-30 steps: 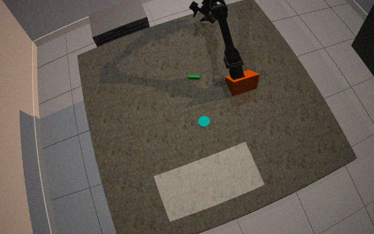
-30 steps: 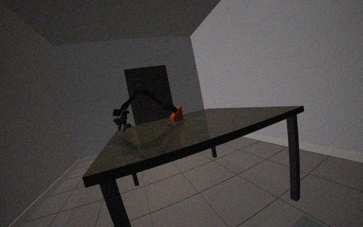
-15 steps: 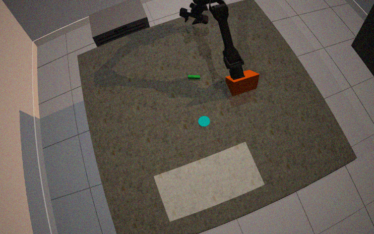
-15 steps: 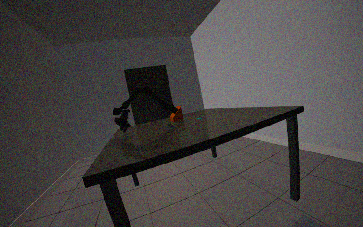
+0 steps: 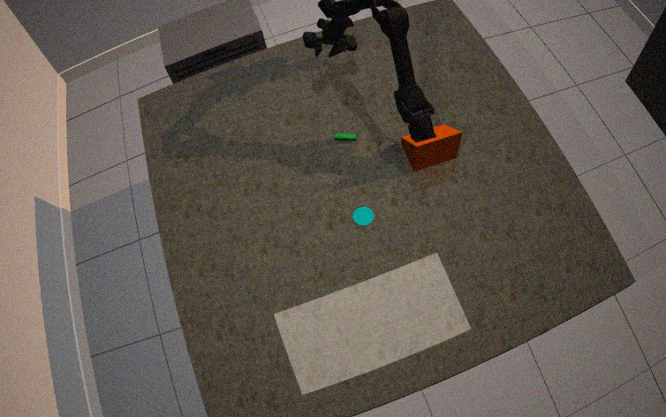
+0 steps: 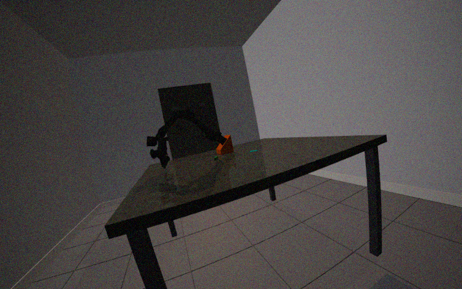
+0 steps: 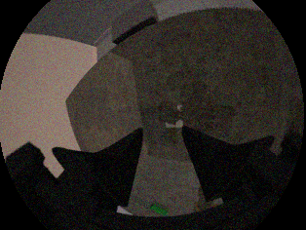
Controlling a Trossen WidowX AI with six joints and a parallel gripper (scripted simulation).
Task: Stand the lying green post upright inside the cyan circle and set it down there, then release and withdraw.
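The green post is 36 cm to the left of my gripper tip, 1 cm below it and 1 cm ahead of it. From my gripper tip the other things lie so: cyan circle (63 cm to the left, 2 cm below, 2 cm ahead).
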